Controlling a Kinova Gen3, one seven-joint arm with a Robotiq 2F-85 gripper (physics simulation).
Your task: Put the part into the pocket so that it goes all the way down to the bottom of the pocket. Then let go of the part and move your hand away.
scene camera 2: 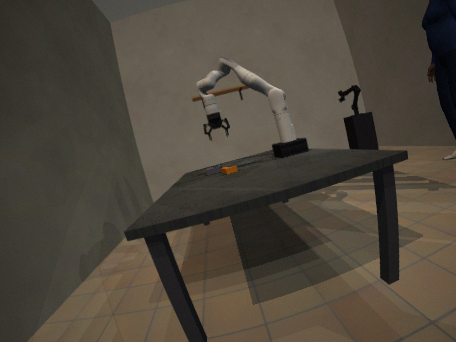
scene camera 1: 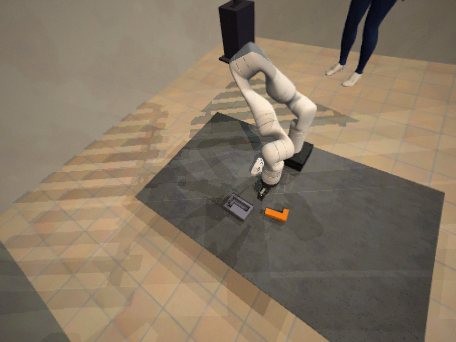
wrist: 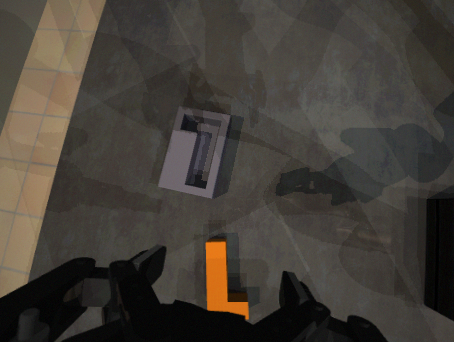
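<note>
The orange L-shaped part lies flat on the table. The grey block with the L-shaped pocket sits beside it, apart from it; the pocket holds no part. My gripper is open and empty, high above the table. In the wrist view the part shows between the two fingertips, its long leg pointing up toward the block, and the gripper's body hides a little of its lower end.
The dark table carries the arm's black base behind the part. A table edge runs past the block's far side in the wrist view. A dark pedestal and a standing person are beyond the table.
</note>
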